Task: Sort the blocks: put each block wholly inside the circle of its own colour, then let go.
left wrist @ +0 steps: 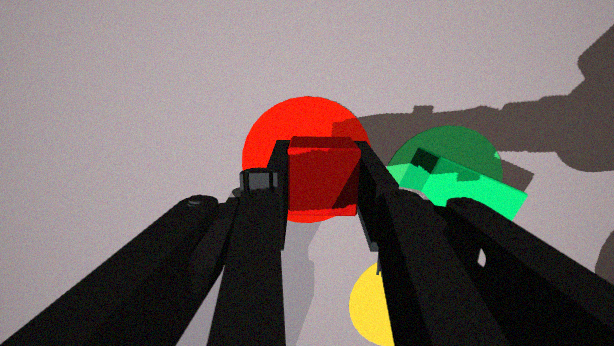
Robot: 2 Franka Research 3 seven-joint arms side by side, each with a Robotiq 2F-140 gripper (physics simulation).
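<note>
My left gripper (320, 164) is shut on the red block (322, 177) and holds it over the red circle (270, 132). The circle shows around the block's far, left and near sides; the height of the block above it is hard to judge. A green block (490, 195) lies over the near part of the green circle (452, 140), turned at an angle and partly hidden by the right finger. I cannot tell whether it is wholly inside. My right gripper is not in view.
A yellow circle (369, 307) lies nearer, partly hidden behind the right finger. The green block is close beside the right finger. Dark arm-shaped shadows cross the table at the right, and a paler shadow runs below the red circle.
</note>
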